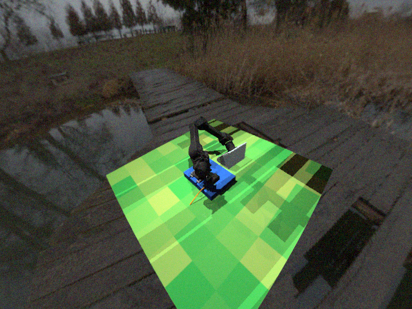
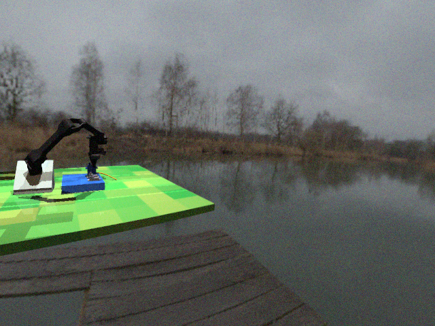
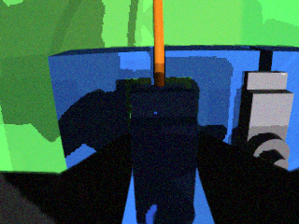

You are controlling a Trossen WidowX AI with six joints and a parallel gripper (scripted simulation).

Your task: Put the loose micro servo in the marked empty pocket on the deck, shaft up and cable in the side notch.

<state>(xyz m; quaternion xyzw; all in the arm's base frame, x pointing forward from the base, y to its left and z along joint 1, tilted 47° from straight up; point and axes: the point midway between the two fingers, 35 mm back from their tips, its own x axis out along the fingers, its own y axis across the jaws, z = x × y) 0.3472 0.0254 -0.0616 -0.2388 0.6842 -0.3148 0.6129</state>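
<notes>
Now: the blue robot deck 130 mm behind my gripper tip, 80 mm below it and 70 mm to the right of it.
</notes>
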